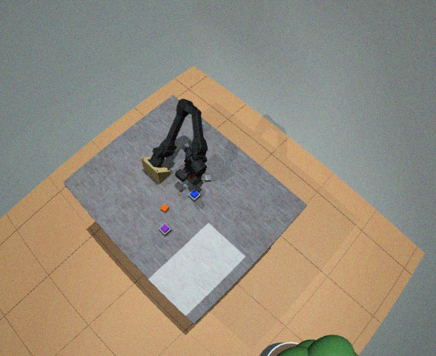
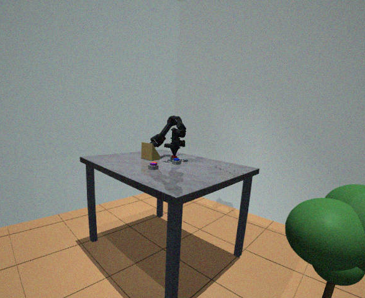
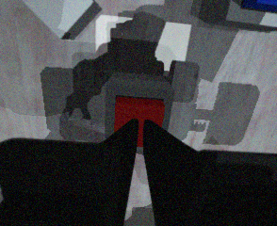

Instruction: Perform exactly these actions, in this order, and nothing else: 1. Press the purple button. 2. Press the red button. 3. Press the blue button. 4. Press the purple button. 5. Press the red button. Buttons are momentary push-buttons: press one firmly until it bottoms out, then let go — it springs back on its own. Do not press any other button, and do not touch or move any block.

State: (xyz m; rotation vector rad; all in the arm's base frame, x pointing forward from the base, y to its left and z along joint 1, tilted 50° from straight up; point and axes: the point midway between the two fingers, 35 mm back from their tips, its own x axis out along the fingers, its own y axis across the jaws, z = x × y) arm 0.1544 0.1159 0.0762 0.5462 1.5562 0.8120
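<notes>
My gripper tip is 10 mm above the red button. From my gripper tip the other things lie so: orange block 60 mm ahead, 230 mm to the right, 30 mm below; blue button 100 mm ahead, 60 mm to the right, 10 mm below; small grey block 60 mm ahead, 60 mm to the left, 30 mm below.
</notes>
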